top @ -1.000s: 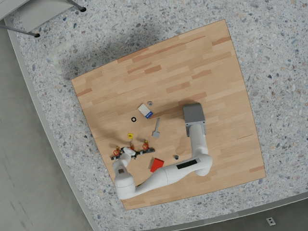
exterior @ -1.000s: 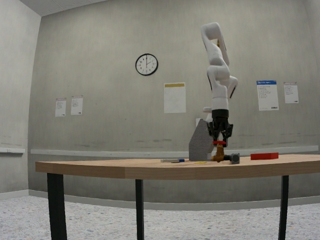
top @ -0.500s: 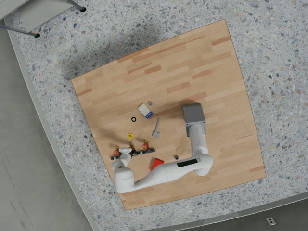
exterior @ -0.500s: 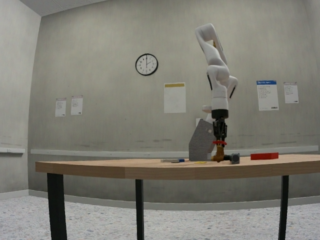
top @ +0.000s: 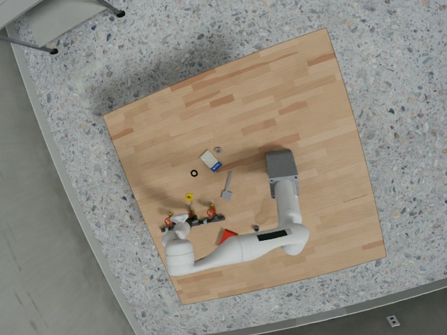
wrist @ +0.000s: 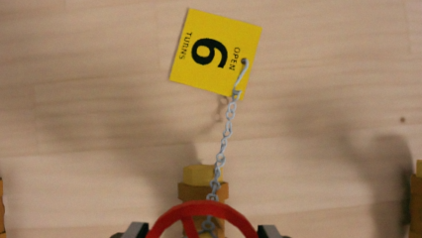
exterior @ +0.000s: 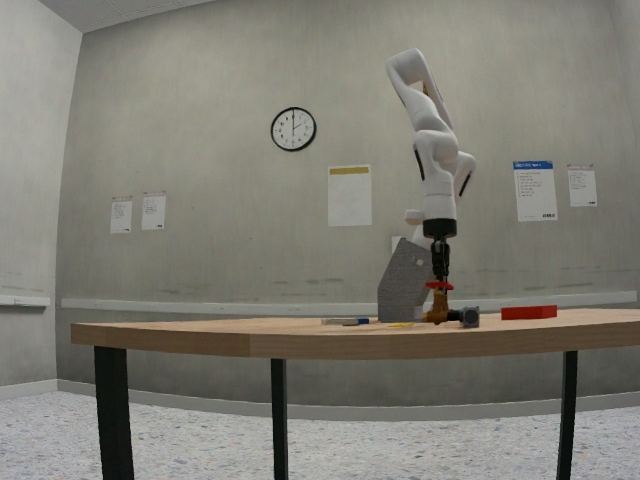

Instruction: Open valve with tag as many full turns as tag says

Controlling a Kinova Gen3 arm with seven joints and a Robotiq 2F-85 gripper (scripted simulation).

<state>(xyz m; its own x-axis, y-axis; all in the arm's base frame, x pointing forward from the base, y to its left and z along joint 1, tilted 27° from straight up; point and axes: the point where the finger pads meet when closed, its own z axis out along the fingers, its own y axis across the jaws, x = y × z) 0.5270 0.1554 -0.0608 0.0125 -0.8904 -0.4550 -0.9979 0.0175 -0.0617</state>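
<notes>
Right now my hand is 10 mm past the yellow tag, 90 mm to the left of it and 80 mm above it. The rest, counted from my hand: red block: 160 mm behind, 200 mm to the left, 70 mm below; then grey scraper: 230 mm behind, 100 mm to the right, 80 mm below; then blue box: 170 mm behind, 270 mm to the right, 70 mm below.
</notes>
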